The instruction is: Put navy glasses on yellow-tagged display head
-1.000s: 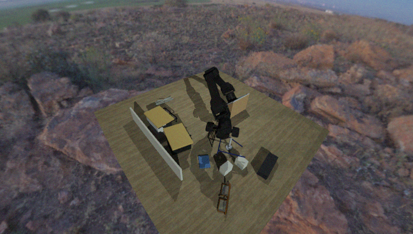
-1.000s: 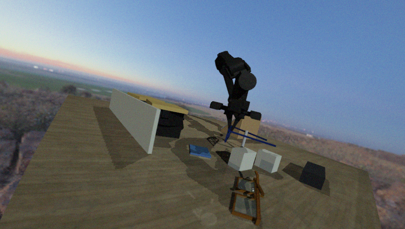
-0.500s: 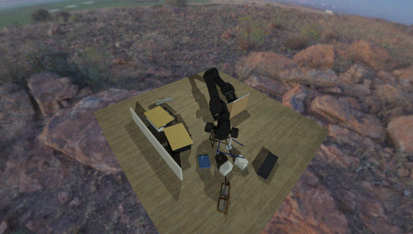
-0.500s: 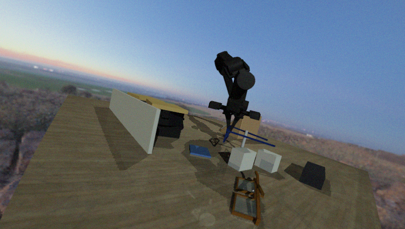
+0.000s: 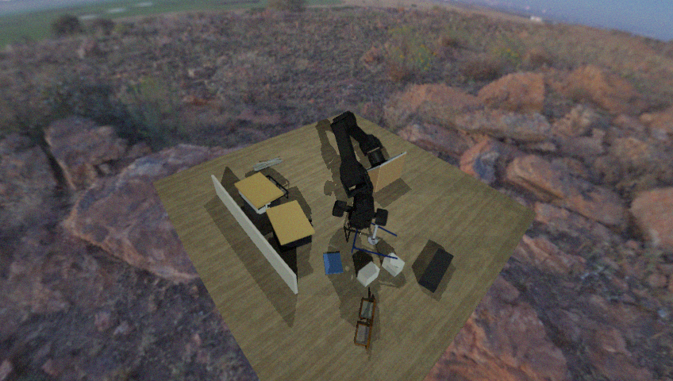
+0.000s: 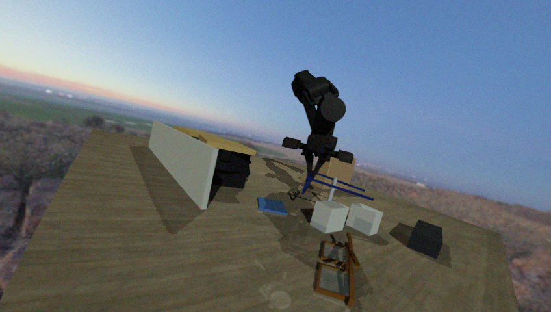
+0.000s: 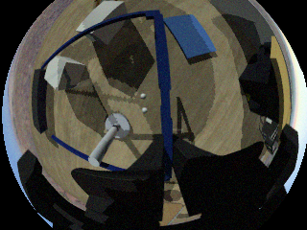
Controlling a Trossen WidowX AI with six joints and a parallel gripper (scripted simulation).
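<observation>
Right now the grey post is 40 mm behind my gripper tip, 50 mm to the left of it and 30 mm below it. From my gripper tip the other things lie so: blue pad 140 mm ahead, 30 mm to the left, 60 mm below; then black box 120 mm behind, 280 mm to the left, 40 mm below; then long white wall 320 mm ahead, 250 mm to the right.
</observation>
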